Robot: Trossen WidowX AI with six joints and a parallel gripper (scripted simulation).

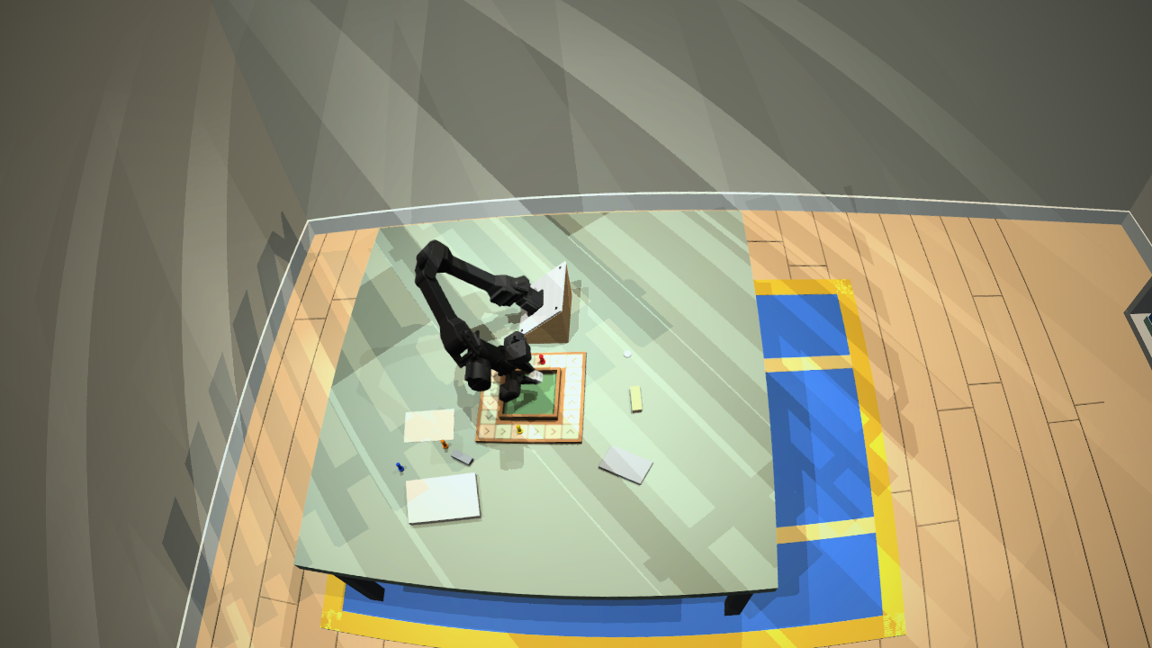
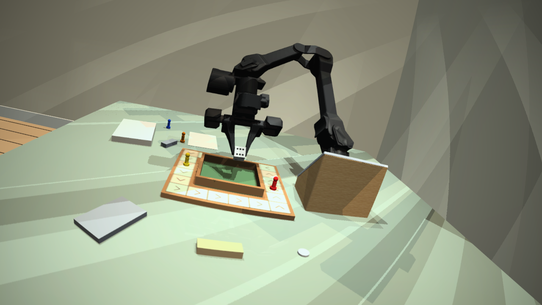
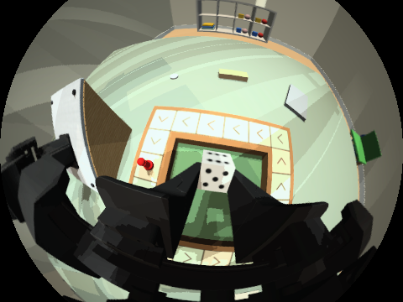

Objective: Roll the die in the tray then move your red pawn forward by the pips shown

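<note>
Now: gripper tip 100 mm past the red pawn, 50 mm above it and 10 mm to the right of it. Round my gripper tip: yellow pawn 120 mm ahead, 60 mm to the right, 50 mm below; then die right at my gripper tip; then green tray 80 mm below, 30 mm to the right, 10 mm ahead.
</note>
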